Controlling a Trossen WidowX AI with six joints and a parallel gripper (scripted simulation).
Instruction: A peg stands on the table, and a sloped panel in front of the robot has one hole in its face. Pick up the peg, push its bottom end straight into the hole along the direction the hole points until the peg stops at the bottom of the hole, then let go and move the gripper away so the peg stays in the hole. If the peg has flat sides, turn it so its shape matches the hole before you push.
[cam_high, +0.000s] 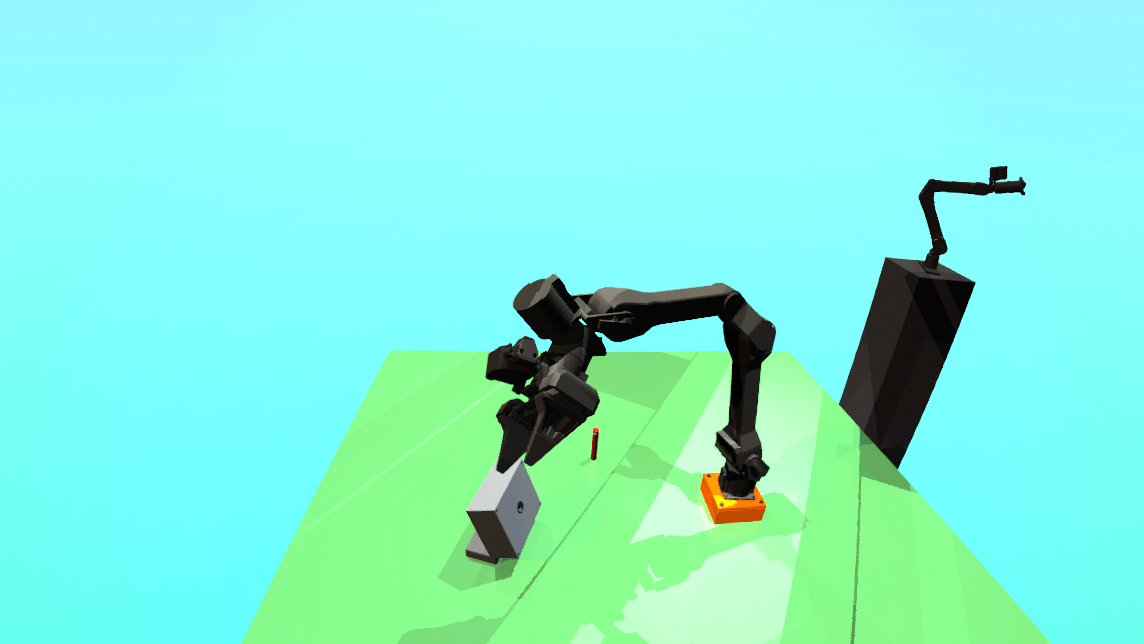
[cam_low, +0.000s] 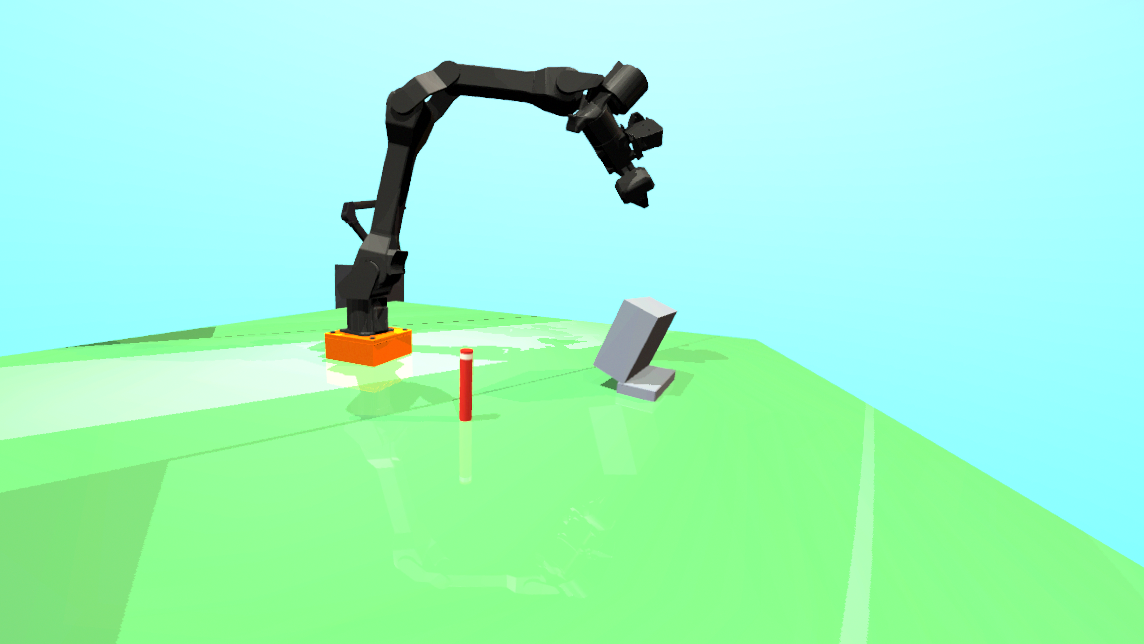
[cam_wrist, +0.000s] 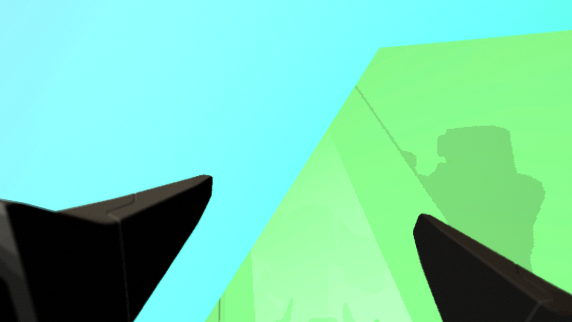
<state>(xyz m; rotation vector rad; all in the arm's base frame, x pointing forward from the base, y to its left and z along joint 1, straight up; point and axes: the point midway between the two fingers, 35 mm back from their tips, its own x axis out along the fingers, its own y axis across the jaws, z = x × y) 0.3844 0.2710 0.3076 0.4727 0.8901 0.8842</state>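
The red peg lies 42 cm to the right of my gripper tip, 28 cm below it and 11 cm behind it. Round my gripper tip: grey foot: 33 cm below, 19 cm to the right, 7 cm ahead; then grey sloped panel: 26 cm below, 18 cm to the right, 5 cm ahead.
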